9 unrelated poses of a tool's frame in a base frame.
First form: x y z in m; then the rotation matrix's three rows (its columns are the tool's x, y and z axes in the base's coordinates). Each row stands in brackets.
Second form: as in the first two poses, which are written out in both.
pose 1, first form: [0.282 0.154 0.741], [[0.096 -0.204 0.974], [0.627 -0.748 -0.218], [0.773 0.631 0.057]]
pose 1, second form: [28.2 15.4 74.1], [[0.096 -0.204 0.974], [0.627 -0.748 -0.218], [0.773 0.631 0.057]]
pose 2, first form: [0.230 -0.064 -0.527], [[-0.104 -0.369 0.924], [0.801 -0.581 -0.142], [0.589 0.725 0.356]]
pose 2, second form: [23.0 -6.4 -52.7], [[-0.104 -0.369 0.924], [0.801 -0.581 -0.142], [0.589 0.725 0.356]]
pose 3, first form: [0.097 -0.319 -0.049], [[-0.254 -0.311 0.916], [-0.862 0.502 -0.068], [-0.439 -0.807 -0.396]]
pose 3, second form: [9.7 -31.9 -4.9], [[-0.254 -0.311 0.916], [-0.862 0.502 -0.068], [-0.439 -0.807 -0.396]]
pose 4, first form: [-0.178 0.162 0.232], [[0.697 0.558 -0.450], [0.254 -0.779 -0.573], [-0.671 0.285 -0.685]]
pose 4, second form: [-17.8 16.2 23.2], [[0.697 0.558 -0.450], [0.254 -0.779 -0.573], [-0.671 0.285 -0.685]]
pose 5, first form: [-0.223 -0.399 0.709], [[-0.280 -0.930 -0.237], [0.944 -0.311 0.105], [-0.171 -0.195 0.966]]
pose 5, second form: [-22.3 -39.9 70.9], [[-0.280 -0.930 -0.237], [0.944 -0.311 0.105], [-0.171 -0.195 0.966]]
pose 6, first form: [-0.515 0.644 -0.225], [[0.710 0.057 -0.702], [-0.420 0.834 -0.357], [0.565 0.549 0.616]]
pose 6, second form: [-51.5 64.4 -22.5], [[0.710 0.057 -0.702], [-0.420 0.834 -0.357], [0.565 0.549 0.616]]
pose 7, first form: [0.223 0.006 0.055], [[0.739 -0.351 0.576], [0.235 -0.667 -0.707], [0.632 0.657 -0.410]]
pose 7, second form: [22.3 0.6 5.5], [[0.739 -0.351 0.576], [0.235 -0.667 -0.707], [0.632 0.657 -0.410]]
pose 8, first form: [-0.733 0.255 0.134], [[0.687 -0.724 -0.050], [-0.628 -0.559 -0.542], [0.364 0.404 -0.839]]
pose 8, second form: [-73.3 25.5 13.4], [[0.687 -0.724 -0.050], [-0.628 -0.559 -0.542], [0.364 0.404 -0.839]]
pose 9, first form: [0.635 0.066 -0.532], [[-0.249 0.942 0.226], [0.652 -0.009 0.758], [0.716 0.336 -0.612]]
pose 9, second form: [63.5 6.6 -53.2], [[-0.249 0.942 0.226], [0.652 -0.009 0.758], [0.716 0.336 -0.612]]
